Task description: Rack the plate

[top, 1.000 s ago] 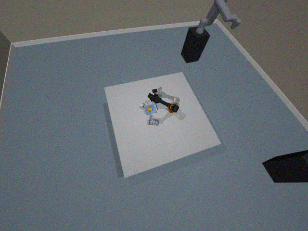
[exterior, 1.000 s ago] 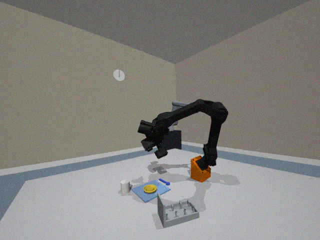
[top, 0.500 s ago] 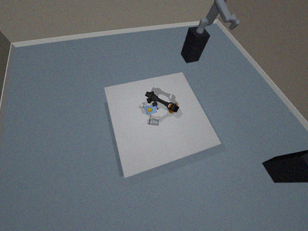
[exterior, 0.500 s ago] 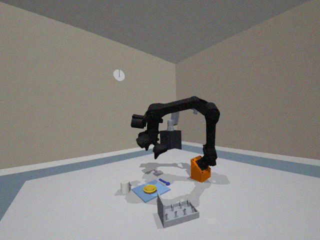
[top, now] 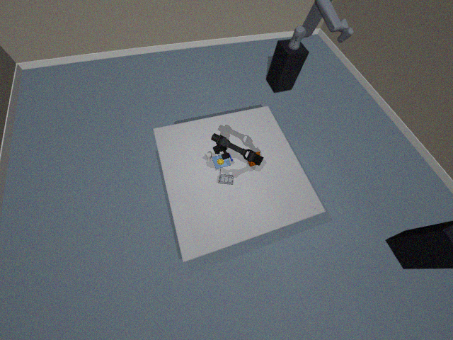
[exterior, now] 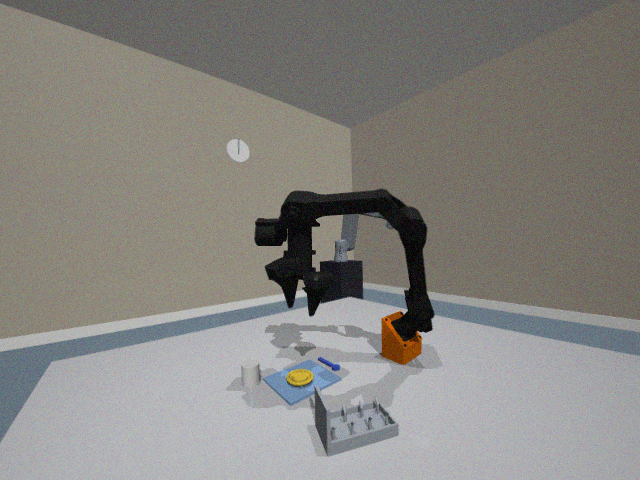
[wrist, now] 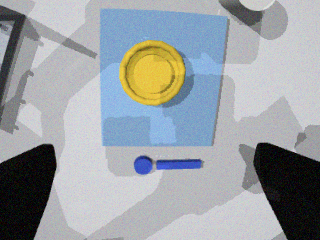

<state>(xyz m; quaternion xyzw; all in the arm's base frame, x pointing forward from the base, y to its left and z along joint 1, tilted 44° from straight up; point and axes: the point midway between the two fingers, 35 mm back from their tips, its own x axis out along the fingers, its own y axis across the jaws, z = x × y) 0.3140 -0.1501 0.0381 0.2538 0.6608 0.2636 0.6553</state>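
The yellow plate is 10 mm to the right of my gripper tip and 170 mm below it. From my gripper tip the other things lie so: blue spoon (120 mm behind, 30 mm to the right, 180 mm below); then light blue mat (10 mm behind, 20 mm to the right, 180 mm below); then white cup (90 mm ahead, 100 mm to the right, 160 mm below).
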